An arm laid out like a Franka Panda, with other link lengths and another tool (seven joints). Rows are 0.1 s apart.
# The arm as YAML. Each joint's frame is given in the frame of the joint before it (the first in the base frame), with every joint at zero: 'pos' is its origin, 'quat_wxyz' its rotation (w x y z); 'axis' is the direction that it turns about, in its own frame. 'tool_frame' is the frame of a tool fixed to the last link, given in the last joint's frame.
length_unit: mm
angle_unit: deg
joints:
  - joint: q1
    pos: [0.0, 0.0, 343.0]
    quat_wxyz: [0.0, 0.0, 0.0, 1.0]
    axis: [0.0, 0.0, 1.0]
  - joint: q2
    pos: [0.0, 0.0, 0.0]
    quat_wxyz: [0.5, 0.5, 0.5, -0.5]
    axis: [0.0, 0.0, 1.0]
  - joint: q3
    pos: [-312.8, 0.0, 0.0]
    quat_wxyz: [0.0, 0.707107, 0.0, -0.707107]
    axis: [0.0, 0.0, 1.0]
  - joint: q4
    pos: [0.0, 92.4, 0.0]
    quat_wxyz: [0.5, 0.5, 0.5, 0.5]
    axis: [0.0, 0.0, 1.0]
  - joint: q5
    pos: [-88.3, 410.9, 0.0]
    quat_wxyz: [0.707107, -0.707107, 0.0, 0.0]
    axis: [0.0, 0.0, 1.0]
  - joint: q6
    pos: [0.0, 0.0, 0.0]
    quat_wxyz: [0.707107, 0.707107, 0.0, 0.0]
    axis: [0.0, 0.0, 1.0]
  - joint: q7
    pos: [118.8, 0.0, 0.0]
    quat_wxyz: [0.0, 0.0, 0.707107, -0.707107]
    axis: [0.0, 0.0, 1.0]
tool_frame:
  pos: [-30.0, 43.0, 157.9]
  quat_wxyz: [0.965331, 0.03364, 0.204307, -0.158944]
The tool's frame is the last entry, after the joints.
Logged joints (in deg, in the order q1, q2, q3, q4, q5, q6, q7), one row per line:
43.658, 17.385, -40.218, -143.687, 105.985, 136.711, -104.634
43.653, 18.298, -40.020, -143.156, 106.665, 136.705, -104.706
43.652, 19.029, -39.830, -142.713, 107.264, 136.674, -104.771
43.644, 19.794, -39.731, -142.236, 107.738, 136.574, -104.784
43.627, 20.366, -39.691, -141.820, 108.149, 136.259, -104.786
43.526, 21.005, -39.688, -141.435, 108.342, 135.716, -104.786
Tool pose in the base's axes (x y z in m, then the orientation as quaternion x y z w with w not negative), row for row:
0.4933, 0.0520, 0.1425, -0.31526, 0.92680, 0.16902, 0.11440
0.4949, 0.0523, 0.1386, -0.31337, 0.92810, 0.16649, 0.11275
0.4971, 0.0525, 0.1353, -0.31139, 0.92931, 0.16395, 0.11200
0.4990, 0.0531, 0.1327, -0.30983, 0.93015, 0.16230, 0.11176
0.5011, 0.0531, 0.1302, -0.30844, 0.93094, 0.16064, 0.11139
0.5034, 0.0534, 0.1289, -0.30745, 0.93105, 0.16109, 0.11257
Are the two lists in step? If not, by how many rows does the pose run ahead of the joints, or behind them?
The pose runs 1 row behind the joints: the pose in row i belongs to the joints in row i - 1.
